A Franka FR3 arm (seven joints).
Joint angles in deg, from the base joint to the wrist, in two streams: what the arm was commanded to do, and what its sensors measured. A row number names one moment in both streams.
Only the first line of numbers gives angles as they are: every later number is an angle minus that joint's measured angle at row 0.
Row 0, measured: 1.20, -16.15, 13.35, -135.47, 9.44, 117.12, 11.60
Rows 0 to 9, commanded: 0.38, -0.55, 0.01, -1.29, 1.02, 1.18, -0.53; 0.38, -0.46, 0.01, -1.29, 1.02, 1.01, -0.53; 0.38, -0.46, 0.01, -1.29, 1.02, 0.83, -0.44; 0.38, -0.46, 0.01, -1.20, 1.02, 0.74, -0.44; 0.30, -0.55, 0.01, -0.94, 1.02, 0.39, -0.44; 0.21, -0.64, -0.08, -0.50, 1.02, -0.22, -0.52; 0.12, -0.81, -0.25, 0.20, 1.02, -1.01, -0.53; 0.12, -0.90, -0.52, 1.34, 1.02, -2.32, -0.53; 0.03, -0.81, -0.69, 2.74, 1.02, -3.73, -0.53; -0.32, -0.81, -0.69, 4.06, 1.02, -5.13, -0.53
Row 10, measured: 0.06, -0.20, -0.15, 0.78, 0.29, -0.62, -0.60
